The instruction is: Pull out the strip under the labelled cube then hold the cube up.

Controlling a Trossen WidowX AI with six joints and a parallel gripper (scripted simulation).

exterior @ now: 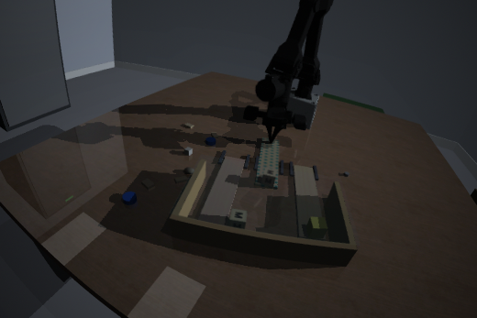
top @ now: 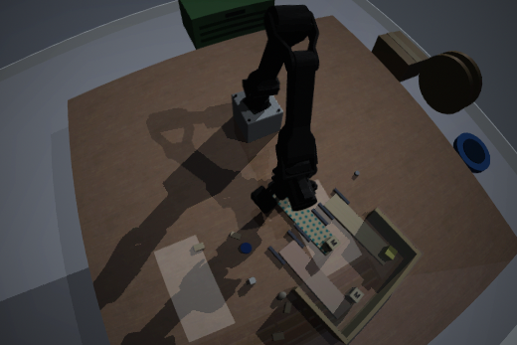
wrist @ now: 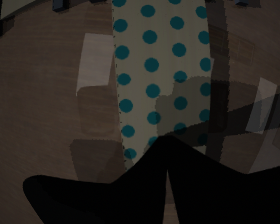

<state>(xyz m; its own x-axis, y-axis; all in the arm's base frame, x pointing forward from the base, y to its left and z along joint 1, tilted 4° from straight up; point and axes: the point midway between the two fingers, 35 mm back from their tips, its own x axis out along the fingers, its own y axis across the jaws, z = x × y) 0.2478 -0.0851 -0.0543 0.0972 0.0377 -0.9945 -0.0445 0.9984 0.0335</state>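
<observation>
My gripper tip is 90 mm short of the dotted strip and 10 mm to the right of it. Round my gripper tip: small white cube 210 mm to the right, 150 mm ahead.
</observation>
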